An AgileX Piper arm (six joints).
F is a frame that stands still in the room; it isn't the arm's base.
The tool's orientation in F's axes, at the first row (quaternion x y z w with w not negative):
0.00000 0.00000 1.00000 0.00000
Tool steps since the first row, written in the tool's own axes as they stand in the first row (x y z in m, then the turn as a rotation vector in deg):
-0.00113 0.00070 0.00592 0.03 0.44 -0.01
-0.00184 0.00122 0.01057 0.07 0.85 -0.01
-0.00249 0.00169 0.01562 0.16 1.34 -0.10
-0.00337 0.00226 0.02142 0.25 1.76 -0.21
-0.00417 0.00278 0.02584 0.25 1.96 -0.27
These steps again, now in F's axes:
0.00113 -0.00070 0.00592 -0.03 -0.44 -0.01
0.00184 -0.00122 0.01057 -0.07 -0.85 -0.01
0.00249 -0.00169 0.01562 -0.16 -1.34 -0.10
0.00337 -0.00226 0.02142 -0.25 -1.76 -0.21
0.00417 -0.00278 0.02584 -0.25 -1.96 -0.27

